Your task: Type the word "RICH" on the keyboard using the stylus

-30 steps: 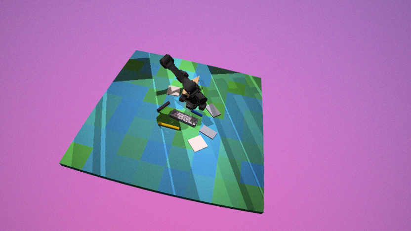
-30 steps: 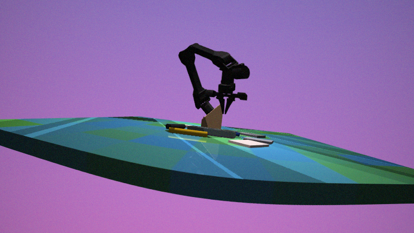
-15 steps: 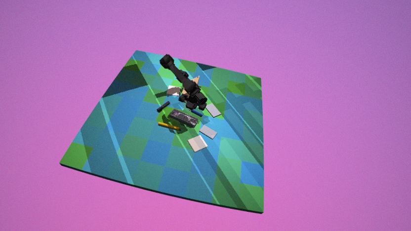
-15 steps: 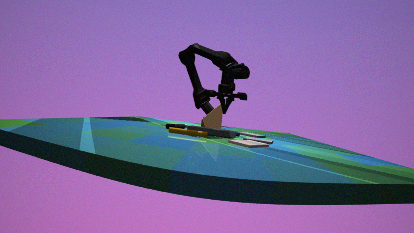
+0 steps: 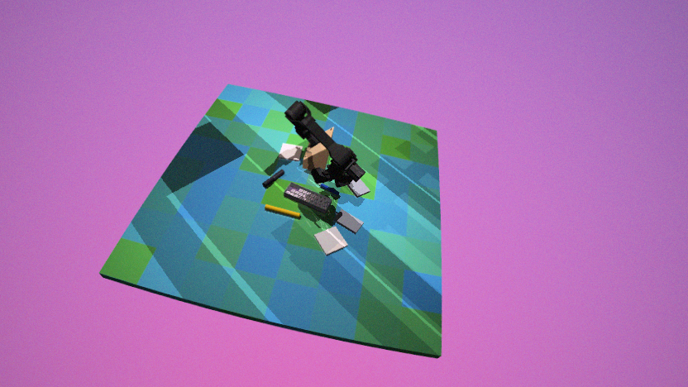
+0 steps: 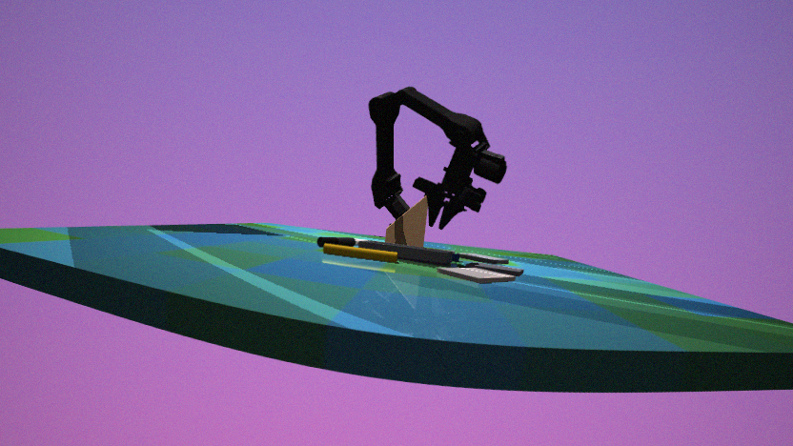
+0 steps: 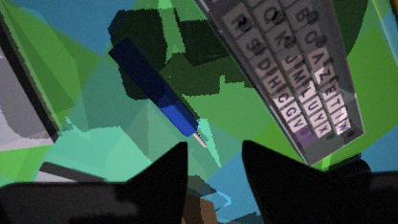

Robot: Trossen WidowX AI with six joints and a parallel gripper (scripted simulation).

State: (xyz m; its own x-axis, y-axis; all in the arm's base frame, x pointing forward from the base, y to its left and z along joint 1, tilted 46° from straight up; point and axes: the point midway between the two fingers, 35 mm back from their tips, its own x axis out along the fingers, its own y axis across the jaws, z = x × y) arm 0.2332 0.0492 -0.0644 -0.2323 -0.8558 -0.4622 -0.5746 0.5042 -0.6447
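Now: gripper tip 7 cm above the stylus, 3 cm past it and 1 cm to the left of it. The rest, counted from my gripper tip: yellow bar 16 cm to the right, 15 cm ahead, 6 cm below.
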